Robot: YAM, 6 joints.
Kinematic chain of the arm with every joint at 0, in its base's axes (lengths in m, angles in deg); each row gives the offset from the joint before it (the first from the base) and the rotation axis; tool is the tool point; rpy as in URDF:
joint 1: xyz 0 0 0.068 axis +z
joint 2: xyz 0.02 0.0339 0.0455 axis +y
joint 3: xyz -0.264 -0.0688 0 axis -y
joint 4: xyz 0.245 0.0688 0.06 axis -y
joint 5: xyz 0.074 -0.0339 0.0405 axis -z
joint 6: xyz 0.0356 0 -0.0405 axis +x
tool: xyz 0 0 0 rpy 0 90 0
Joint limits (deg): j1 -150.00..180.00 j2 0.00..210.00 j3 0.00..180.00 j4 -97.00..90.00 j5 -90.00..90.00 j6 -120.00..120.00
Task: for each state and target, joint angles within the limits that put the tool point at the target. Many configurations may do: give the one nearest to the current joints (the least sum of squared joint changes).
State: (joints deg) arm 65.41 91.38 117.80 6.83 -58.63 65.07
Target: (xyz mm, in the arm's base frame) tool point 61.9 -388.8 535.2
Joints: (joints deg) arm 103.68 30.44 139.76 12.25 -63.41 65.07
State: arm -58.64 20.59 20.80 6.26 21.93 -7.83
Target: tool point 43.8 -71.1 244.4
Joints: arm -49.18 0.00 15.69 -12.00 21.99 -7.83
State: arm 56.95 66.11 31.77 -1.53 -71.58 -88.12
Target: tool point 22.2 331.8 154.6
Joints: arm 80.53 101.03 49.59 5.04 -66.58 -88.12
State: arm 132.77 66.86 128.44 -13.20 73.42 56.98
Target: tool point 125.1 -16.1 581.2
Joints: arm 156.51 36.82 109.68 -26.68 80.38 56.98
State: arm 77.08 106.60 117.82 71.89 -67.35 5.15
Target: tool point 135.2 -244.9 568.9
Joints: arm 125.78 48.68 133.52 90.00 -70.27 5.15
